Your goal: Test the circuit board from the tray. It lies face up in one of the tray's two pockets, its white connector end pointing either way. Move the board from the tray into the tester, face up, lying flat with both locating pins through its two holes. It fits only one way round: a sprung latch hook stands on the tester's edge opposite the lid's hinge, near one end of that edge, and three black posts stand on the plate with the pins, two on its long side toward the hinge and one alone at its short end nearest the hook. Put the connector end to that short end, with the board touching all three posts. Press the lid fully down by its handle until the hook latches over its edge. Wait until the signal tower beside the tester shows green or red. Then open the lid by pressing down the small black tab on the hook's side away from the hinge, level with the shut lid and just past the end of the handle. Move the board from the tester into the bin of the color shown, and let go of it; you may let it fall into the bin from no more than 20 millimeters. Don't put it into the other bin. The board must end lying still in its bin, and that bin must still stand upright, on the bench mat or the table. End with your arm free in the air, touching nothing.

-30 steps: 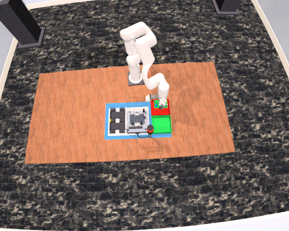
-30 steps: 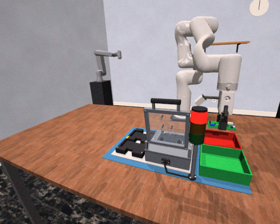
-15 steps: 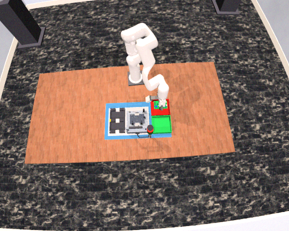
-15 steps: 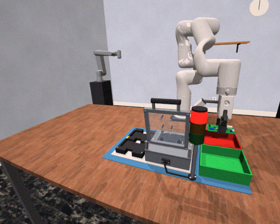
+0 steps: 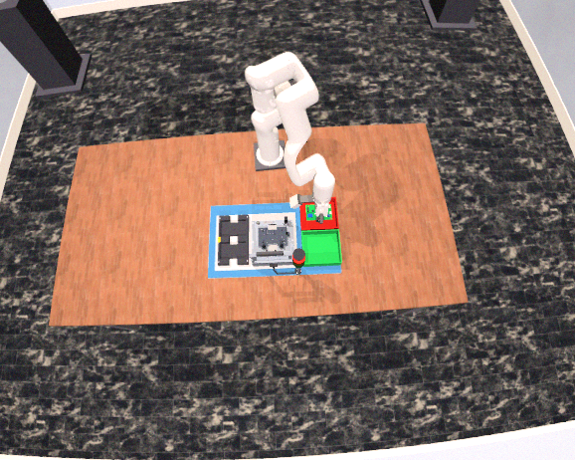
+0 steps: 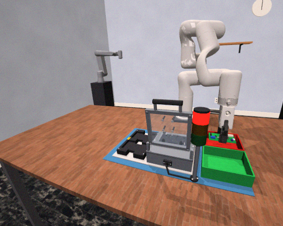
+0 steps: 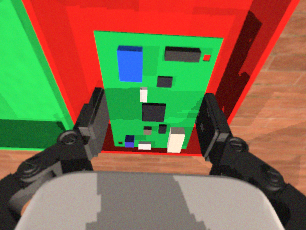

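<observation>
Now: the red bin 5 cm below my hand. Round my hand: small black tab (4 cm ahead, 14 cm to the right, 3 cm above); then green bin (15 cm ahead, 5 cm below); then green circuit board (1 cm below).
</observation>
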